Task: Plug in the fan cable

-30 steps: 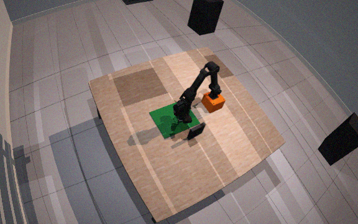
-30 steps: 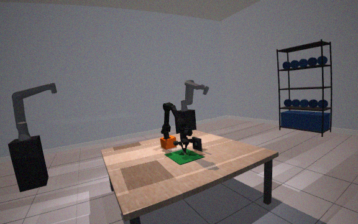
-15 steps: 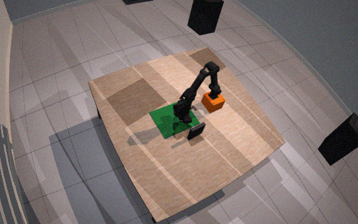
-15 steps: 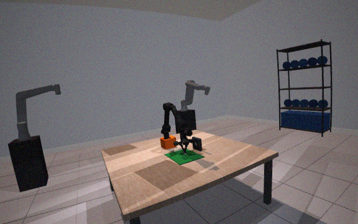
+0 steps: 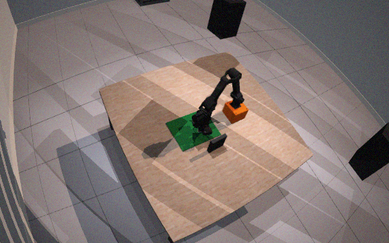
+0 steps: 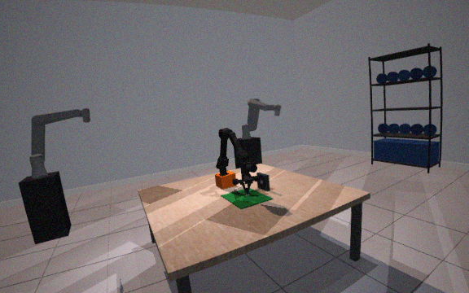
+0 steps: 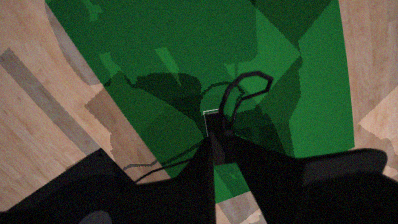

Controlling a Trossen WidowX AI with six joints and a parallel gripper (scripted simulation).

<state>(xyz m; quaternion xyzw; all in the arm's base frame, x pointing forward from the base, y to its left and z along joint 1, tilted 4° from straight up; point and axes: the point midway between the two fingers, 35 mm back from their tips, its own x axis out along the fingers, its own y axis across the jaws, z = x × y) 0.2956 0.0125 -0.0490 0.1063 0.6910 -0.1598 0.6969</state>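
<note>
Right now my gripper tip is 1 cm below the dark plug and 1 cm short of it. Also, from my gripper tip: black fan: 15 cm to the left, 4 cm above; then green board: 4 cm to the right, 4 cm below, 4 cm ahead.
</note>
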